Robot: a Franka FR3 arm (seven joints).
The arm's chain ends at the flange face. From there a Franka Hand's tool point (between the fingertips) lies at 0.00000 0.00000 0.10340 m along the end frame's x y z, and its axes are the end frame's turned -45 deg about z.
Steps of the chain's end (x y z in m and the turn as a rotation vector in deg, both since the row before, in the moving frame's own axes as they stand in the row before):
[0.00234, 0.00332, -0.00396, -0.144, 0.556, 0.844]
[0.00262, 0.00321, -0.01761, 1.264, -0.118, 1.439]
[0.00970, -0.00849, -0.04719, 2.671, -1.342, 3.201]
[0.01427, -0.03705, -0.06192, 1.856, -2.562, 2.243]
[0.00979, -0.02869, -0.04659, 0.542, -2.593, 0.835]
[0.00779, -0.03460, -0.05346, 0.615, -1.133, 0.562]
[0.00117, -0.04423, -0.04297, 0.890, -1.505, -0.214]
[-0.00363, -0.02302, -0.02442, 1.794, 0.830, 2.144]
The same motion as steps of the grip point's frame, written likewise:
[-0.00017, 0.00490, -0.00397, -0.495, 0.291, 0.844]
[0.00107, 0.00238, -0.01764, 0.977, 0.810, 1.439]
[0.01470, -0.00421, -0.04733, 2.838, 0.940, 3.201]
[0.03550, -0.02176, -0.06208, 3.124, -0.499, 2.243]
[0.02462, -0.01738, -0.04670, 2.217, -1.450, 0.835]
[0.02932, -0.02119, -0.05349, 1.236, -0.366, 0.562]
[0.03131, -0.03350, -0.04302, 1.694, -0.435, -0.214]
[0.01708, -0.02001, -0.02448, 0.682, 1.855, 2.144]

